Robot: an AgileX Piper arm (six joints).
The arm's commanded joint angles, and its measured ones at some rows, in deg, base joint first. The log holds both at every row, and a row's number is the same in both.
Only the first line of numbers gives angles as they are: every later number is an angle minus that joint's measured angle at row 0.
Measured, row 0:
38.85, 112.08, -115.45, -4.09, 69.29, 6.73
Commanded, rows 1 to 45:
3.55, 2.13, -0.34, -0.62, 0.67, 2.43
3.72, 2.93, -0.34, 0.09, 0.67, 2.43
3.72, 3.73, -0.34, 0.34, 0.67, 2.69
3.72, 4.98, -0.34, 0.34, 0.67, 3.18
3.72, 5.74, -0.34, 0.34, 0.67, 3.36
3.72, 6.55, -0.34, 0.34, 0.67, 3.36
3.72, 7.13, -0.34, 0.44, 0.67, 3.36
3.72, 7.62, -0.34, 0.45, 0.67, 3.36
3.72, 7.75, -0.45, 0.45, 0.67, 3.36
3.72, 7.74, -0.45, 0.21, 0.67, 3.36
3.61, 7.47, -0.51, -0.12, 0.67, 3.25
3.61, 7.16, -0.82, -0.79, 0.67, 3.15
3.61, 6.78, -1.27, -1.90, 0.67, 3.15
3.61, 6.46, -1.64, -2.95, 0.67, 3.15
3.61, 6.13, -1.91, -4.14, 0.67, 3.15
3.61, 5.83, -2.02, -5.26, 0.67, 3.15
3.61, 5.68, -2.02, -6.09, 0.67, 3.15
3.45, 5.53, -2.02, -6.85, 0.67, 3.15
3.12, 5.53, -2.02, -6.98, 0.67, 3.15
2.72, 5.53, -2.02, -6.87, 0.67, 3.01
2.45, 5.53, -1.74, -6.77, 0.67, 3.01
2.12, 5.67, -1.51, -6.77, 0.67, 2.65
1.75, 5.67, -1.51, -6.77, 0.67, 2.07
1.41, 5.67, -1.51, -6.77, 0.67, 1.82
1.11, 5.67, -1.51, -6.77, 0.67, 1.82
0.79, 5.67, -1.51, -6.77, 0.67, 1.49
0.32, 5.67, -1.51, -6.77, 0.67, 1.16
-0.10, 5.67, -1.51, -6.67, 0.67, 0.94
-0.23, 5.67, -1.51, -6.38, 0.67, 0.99
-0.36, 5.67, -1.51, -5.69, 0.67, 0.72
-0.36, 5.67, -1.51, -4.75, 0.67, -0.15
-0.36, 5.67, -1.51, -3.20, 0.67, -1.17
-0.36, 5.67, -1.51, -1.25, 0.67, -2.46
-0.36, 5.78, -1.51, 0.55, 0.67, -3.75
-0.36, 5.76, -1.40, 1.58, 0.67, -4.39
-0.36, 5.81, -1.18, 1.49, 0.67, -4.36
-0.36, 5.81, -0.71, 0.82, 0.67, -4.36
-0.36, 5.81, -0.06, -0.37, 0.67, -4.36
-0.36, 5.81, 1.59, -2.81, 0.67, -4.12
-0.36, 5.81, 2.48, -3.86, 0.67, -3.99
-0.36, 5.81, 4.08, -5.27, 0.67, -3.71
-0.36, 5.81, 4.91, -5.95, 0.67, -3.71
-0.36, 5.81, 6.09, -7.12, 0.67, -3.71
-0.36, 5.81, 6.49, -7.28, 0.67, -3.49
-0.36, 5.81, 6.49, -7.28, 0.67, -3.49
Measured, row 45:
-0.28, 5.27, 4.72, -6.53, -0.32, -3.25
